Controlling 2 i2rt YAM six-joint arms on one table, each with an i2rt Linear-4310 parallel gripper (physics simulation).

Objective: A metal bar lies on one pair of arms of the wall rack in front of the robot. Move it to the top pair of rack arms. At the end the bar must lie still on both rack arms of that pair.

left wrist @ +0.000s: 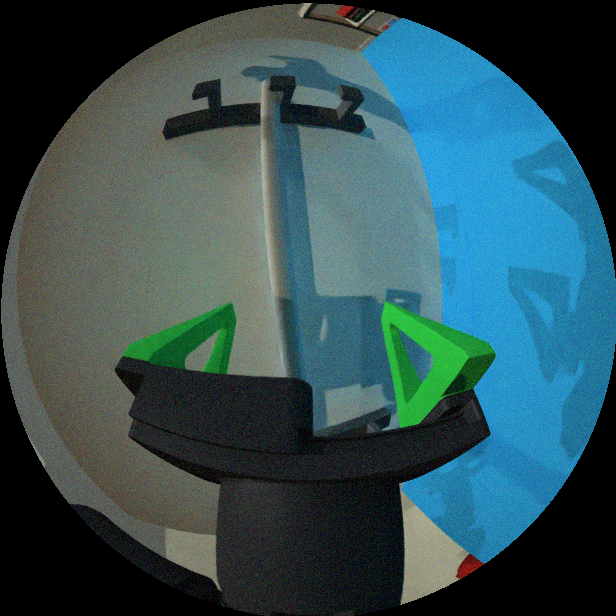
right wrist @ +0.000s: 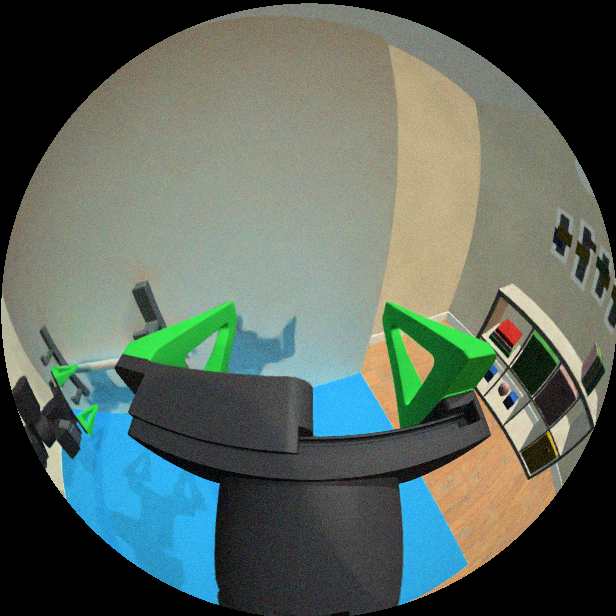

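In the left wrist view, the grey metal bar (left wrist: 278,229) runs straight away from me to a dark rack strip (left wrist: 264,114) with three hooked arms. Its far end lies against the middle arm. My left gripper (left wrist: 310,353) is open, with its green fingers on either side of the bar's near part and clear of it. My right gripper (right wrist: 310,350) is open and empty, well to the right of the rack. In the right wrist view, a short piece of the bar (right wrist: 97,364) and the left gripper's green tips (right wrist: 74,396) show at the far left.
The grey wall fills most of both views. Dark rack strips (right wrist: 146,304) stand out from it at the left of the right wrist view. A blue mat (left wrist: 505,258) lies below. A white shelf unit (right wrist: 534,385) stands at the far right on a wooden floor.
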